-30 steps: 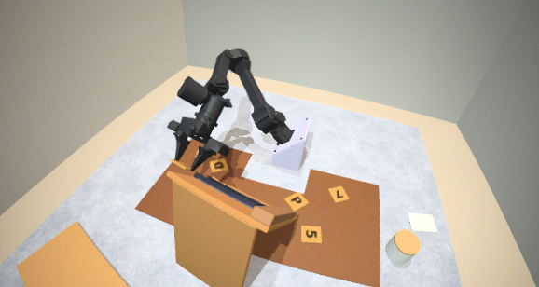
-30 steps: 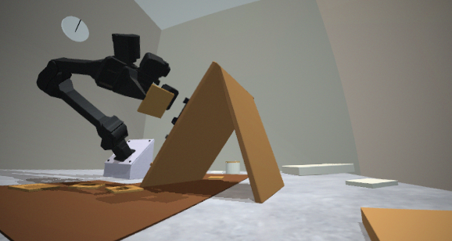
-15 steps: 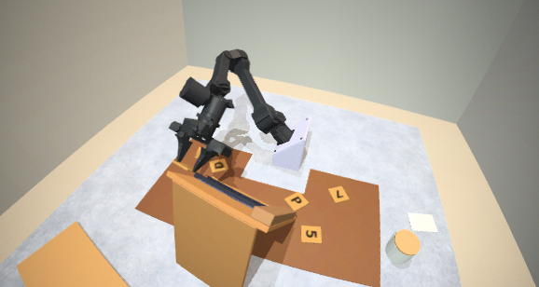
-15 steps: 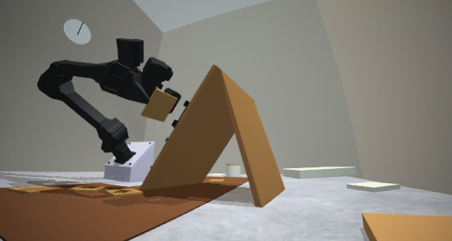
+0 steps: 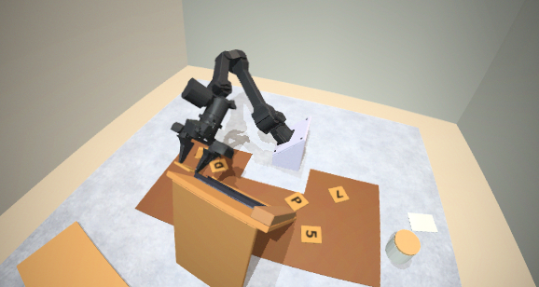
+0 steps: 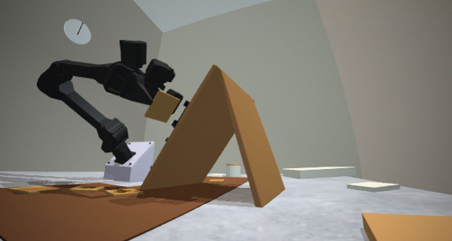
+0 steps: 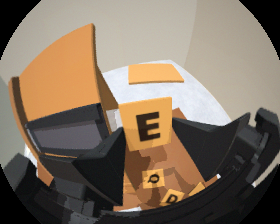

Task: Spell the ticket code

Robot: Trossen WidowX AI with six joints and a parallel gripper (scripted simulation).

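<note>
My gripper tip is now 5 cm past the white ticket, 12 cm to the right of it and 9 cm above it. From my gripper tip the other things lie so: letter tile: right at my gripper tip; brown mat: 16 cm behind, 18 cm to the left, 18 cm below; orange slab: 38 cm ahead, 17 cm to the right, 17 cm below.
</note>
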